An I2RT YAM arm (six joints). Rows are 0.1 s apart.
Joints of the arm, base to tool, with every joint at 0 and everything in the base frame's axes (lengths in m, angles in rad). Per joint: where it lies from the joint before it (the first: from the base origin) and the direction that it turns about. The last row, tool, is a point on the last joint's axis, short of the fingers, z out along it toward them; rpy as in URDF.
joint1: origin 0 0 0.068 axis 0 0 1
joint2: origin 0.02 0.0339 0.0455 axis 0 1 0
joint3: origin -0.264 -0.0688 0 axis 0 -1 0
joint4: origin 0.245 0.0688 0.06 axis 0 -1 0
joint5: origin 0.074 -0.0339 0.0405 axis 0 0 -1
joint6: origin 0.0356 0 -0.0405 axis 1 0 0
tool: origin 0 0 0 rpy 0 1.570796 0
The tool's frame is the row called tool.
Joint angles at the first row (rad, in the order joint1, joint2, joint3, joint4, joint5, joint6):
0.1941, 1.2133, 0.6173, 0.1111, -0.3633, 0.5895
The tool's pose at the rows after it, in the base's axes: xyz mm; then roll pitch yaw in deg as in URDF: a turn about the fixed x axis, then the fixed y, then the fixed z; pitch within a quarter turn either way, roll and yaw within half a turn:
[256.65, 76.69, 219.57, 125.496, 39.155, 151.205]
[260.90, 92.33, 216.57, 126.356, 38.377, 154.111]
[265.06, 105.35, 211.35, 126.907, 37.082, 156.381]
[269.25, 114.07, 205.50, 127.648, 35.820, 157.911]
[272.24, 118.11, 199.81, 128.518, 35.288, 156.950]
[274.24, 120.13, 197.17, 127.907, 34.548, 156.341]
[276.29, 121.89, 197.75, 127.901, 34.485, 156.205]
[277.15, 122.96, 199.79, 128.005, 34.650, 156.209]
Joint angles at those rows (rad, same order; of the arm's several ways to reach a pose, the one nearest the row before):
0.2440, 1.2598, 0.6391, 0.1196, -0.3561, 0.5967
0.2964, 1.3059, 0.6641, 0.1250, -0.3467, 0.6030
0.3359, 1.3541, 0.6836, 0.1360, -0.3467, 0.6151
0.3594, 1.3976, 0.6998, 0.1432, -0.3467, 0.6242
0.3724, 1.4266, 0.7027, 0.1604, -0.3125, 0.6436
0.3762, 1.4433, 0.7037, 0.1786, -0.3137, 0.6618
0.3796, 1.4524, 0.7140, 0.1779, -0.3093, 0.6658
0.3824, 1.4526, 0.7232, 0.1697, -0.3045, 0.6651

